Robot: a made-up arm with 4 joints. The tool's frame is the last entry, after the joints. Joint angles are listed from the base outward. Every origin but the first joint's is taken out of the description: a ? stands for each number. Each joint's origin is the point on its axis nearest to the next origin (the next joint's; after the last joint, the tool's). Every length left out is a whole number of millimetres.
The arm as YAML. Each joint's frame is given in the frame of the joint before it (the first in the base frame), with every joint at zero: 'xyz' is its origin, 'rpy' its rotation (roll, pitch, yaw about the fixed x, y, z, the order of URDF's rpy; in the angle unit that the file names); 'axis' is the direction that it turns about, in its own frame. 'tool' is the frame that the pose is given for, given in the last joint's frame.
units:
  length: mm
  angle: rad
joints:
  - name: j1
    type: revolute
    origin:
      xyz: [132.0, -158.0, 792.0]
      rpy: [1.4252, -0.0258, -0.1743]
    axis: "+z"
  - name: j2
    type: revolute
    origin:
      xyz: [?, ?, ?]
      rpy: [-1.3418, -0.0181, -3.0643]
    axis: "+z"
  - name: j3
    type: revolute
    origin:
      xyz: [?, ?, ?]
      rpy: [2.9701, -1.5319, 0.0]
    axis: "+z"
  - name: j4
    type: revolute
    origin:
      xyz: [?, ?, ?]
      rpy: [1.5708, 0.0, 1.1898]
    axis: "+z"
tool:
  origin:
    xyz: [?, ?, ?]
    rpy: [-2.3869, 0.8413, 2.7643]
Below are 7 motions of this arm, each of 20 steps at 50 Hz.
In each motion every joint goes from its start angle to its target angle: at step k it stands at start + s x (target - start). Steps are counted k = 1, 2, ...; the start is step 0. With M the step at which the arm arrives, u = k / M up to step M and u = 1 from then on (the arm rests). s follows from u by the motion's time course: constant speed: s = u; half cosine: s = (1 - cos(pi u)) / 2; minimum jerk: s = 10 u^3 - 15 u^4 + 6 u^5.
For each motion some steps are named. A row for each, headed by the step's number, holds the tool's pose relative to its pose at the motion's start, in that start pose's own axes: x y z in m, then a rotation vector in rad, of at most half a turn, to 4 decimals.
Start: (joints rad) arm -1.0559 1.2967 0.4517 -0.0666
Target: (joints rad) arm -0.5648 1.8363 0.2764 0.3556
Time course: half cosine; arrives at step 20
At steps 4, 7, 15, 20:
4: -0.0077 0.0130 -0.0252 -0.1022 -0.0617 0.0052
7: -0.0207 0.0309 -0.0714 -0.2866 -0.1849 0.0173
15: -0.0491 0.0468 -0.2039 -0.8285 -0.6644 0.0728
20: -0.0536 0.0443 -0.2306 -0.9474 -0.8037 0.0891

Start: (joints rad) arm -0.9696 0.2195 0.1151 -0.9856
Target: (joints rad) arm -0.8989 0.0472 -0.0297 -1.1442
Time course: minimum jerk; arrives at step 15
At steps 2, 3, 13, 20:
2: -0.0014 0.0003 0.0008 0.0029 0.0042 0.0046
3: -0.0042 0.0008 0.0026 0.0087 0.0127 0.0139
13: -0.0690 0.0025 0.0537 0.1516 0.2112 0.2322
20: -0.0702 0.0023 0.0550 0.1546 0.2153 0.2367

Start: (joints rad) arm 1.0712 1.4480 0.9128 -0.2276
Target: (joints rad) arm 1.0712 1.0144 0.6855 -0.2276
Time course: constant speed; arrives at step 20
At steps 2, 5, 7, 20:
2: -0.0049 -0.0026 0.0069 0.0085 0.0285 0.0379
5: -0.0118 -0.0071 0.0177 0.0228 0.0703 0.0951
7: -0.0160 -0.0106 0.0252 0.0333 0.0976 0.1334
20: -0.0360 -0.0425 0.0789 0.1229 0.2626 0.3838

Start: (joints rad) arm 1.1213 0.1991 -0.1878 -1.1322
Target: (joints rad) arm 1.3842 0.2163 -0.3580 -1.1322
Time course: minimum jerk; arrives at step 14
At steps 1, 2, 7, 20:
1: 0.0002 -0.0001 -0.0001 -0.0002 0.0010 -0.0001
2: 0.0015 -0.0004 -0.0009 -0.0017 0.0072 -0.0006
7: 0.0295 -0.0089 -0.0199 -0.0318 0.1566 -0.0100
20: 0.0531 -0.0192 -0.0405 -0.0555 0.3155 -0.0122

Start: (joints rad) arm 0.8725 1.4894 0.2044 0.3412
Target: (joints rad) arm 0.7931 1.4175 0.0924 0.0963
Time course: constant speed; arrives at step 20
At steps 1, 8, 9, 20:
1: -0.0013 0.0003 0.0021 0.0133 0.0053 0.0082
8: -0.0104 0.0009 0.0177 0.1067 0.0411 0.0657
9: -0.0118 0.0008 0.0201 0.1200 0.0461 0.0740
20: -0.0267 -0.0044 0.0470 0.2664 0.0986 0.1652

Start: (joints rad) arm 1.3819 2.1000 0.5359 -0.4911
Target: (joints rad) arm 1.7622 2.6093 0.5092 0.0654
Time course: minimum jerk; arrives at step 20
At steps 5, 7, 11, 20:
5: -0.0024 0.0019 -0.0282 -0.0962 -0.0767 -0.0174
7: -0.0033 0.0010 -0.0615 -0.2142 -0.1790 -0.0409
11: 0.0044 -0.0148 -0.1332 -0.5079 -0.4818 -0.1151
20: 0.0213 -0.0438 -0.1772 -0.7869 -0.8647 -0.2245

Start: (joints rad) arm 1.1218 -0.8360 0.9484 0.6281
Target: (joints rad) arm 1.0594 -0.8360 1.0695 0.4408
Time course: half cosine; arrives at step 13
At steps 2, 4, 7, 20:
2: -0.0016 0.0001 0.0007 0.0093 0.0087 0.0032
4: -0.0060 0.0004 0.0026 0.0353 0.0327 0.0121
7: -0.0151 0.0006 0.0075 0.0923 0.0843 0.0309
20: -0.0259 0.0000 0.0150 0.1664 0.1493 0.0544

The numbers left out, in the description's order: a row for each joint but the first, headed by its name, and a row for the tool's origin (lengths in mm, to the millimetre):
j2: 25.0 136.0 0.0
j3: -262.0 -106.0 0.0
j4: -140.0 90.0 0.0
tool: 75.0 197.0 0.0

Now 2 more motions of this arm.
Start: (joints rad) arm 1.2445 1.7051 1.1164 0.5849
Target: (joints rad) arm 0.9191 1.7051 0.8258 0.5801
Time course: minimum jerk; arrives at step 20
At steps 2, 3, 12, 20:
2: 0.0005 0.0002 0.0002 0.0002 0.0005 0.0003
3: 0.0015 0.0005 0.0005 0.0007 0.0016 0.0009
12: 0.0392 0.0101 0.0099 0.0206 0.0414 0.0207
20: 0.0585 0.0132 0.0120 0.0327 0.0601 0.0288

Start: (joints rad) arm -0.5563 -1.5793 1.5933 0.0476
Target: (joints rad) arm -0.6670 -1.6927 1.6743 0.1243
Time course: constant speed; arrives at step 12
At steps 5, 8, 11, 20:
5: 0.0019 -0.0097 -0.0088 -0.0548 0.0283 0.0143
8: 0.0033 -0.0154 -0.0143 -0.0894 0.0442 0.0226
11: 0.0047 -0.0212 -0.0199 -0.1254 0.0593 0.0308
20: 0.0052 -0.0231 -0.0217 -0.1376 0.0642 0.0335

